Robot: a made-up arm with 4 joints. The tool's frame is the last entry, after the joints. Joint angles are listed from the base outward. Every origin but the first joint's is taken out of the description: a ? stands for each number. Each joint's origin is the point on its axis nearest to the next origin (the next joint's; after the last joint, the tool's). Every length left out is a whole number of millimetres.
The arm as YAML. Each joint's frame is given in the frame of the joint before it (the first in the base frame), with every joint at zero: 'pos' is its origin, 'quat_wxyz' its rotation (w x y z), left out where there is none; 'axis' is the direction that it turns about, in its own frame. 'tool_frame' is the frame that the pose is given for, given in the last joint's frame.
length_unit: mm
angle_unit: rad
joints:
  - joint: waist
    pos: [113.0, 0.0, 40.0]
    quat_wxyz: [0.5, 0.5, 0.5, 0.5]
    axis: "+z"
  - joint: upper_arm
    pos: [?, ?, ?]
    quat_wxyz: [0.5, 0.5, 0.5, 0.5]
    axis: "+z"
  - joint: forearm
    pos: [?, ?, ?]
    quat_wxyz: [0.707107, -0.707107, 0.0, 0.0]
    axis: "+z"
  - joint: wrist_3
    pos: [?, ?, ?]
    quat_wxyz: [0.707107, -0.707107, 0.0, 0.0]
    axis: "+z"
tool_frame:
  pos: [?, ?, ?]
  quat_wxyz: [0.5, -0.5, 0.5, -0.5]
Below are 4 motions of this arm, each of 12 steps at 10 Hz.
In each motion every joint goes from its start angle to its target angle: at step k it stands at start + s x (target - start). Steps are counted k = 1, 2, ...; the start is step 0. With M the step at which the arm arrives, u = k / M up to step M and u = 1 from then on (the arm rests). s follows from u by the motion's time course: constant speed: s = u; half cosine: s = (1 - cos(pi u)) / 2; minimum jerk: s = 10 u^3 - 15 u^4 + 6 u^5.
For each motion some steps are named. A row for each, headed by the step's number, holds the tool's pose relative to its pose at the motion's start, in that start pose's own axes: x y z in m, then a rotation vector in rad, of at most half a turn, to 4 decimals.
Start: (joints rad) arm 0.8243 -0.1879 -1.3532 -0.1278
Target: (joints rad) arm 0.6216 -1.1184 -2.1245 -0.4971
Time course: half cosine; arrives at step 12
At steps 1, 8, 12:
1: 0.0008 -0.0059 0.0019 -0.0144 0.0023 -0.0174
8: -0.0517 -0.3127 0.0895 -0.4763 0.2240 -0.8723
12: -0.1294 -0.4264 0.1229 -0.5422 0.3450 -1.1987

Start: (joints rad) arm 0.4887 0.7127 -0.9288 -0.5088
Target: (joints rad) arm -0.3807 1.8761 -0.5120 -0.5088
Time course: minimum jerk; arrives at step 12
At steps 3, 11, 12:
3: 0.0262 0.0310 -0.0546 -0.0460 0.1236 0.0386
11: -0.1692 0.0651 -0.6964 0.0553 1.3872 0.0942
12: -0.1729 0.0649 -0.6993 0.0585 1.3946 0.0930

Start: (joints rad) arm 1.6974 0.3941 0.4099 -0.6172
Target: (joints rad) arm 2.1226 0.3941 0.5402 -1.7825
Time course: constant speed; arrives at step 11
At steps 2, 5, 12:
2: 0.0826 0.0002 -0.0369 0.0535 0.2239 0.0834
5: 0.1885 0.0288 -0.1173 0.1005 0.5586 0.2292
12: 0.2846 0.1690 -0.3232 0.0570 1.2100 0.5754

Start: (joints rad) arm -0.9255 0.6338 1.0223 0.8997
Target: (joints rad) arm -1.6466 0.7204 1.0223 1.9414
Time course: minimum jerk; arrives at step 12
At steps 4, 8, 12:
4: -0.0832 0.0399 0.0367 -0.1180 -0.2863 0.0693
8: -0.3019 0.0869 -0.0029 -0.3642 -1.0709 0.3882
12: -0.3520 0.0691 -0.0497 -0.4172 -1.3455 0.5498

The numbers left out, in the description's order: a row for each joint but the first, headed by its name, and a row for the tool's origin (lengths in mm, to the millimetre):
upper_arm: -262.0 99.0 0.0
forearm: 30.0 409.0 0.0
wrist_3: -117.0 -16.0 0.0
tool: 317.0 -85.0 0.0

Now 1 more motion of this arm.
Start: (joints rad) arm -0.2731 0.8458 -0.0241 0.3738
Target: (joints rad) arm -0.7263 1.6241 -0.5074 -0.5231
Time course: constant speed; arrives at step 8
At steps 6, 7, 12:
6: 0.0027 -0.0777 -0.3872 -0.5291 1.2917 -0.1814
7: -0.0533 -0.1172 -0.4497 -0.5927 1.5097 -0.2379
12: -0.1258 -0.1592 -0.5015 -0.6480 1.7279 -0.2991

